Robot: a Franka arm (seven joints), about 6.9 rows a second.
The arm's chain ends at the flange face. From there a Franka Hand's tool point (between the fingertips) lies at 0.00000 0.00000 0.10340 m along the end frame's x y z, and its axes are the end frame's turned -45 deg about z.
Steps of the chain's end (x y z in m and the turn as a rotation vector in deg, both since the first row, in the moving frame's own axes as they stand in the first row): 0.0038, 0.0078, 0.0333, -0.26, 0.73, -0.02; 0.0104, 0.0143, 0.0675, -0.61, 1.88, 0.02; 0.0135, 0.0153, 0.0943, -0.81, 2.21, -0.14; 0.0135, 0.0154, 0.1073, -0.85, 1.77, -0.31; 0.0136, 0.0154, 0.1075, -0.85, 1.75, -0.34; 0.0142, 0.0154, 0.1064, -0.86, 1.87, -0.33
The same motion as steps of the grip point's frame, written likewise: -0.0022, 0.0095, 0.0333, -0.70, 0.33, -0.02; -0.0011, 0.0206, 0.0674, -1.76, 0.90, 0.02; 0.0005, 0.0242, 0.0942, -2.14, 0.99, -0.14; -0.0002, 0.0238, 0.1072, -1.85, 0.65, -0.31; -0.0001, 0.0238, 0.1074, -1.84, 0.64, -0.34; 0.0005, 0.0244, 0.1063, -1.93, 0.71, -0.33
